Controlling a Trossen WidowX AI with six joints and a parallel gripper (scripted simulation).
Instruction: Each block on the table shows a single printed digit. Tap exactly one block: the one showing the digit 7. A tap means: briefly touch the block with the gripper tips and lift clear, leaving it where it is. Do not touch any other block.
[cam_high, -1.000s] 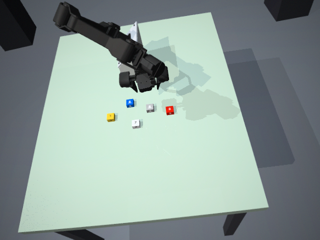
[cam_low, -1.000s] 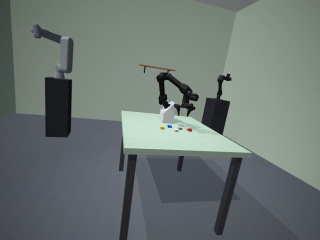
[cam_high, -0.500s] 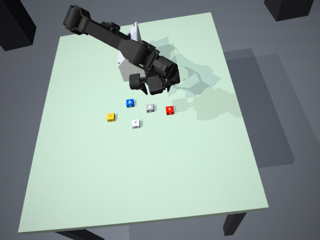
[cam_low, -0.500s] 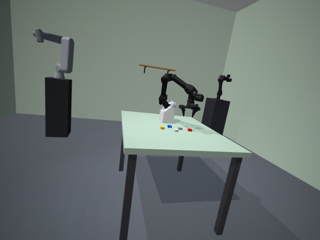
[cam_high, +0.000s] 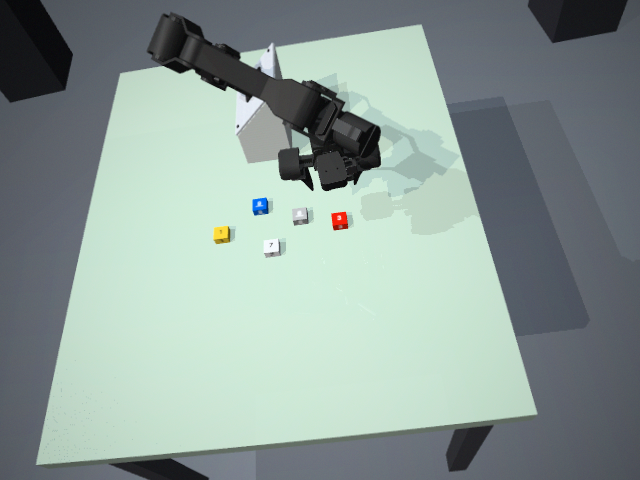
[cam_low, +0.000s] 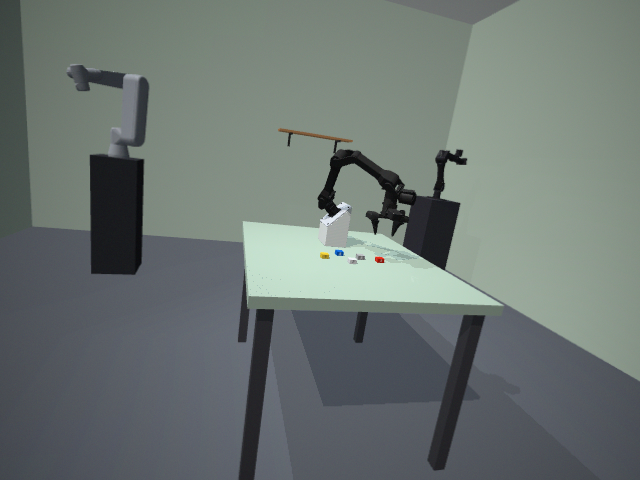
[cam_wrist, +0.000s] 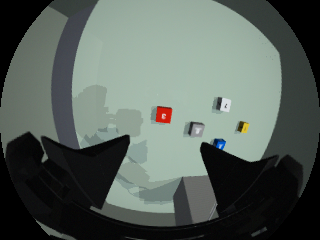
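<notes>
Now: the white block 150 mm to the right of my gripper tip, 110 mm below it and 40 mm ahead of it. Round my gripper tip: grey block: 110 mm below, 80 mm to the right, 30 mm behind; then red block: 110 mm below; then blue block: 170 mm to the right, 110 mm below, 80 mm behind.
</notes>
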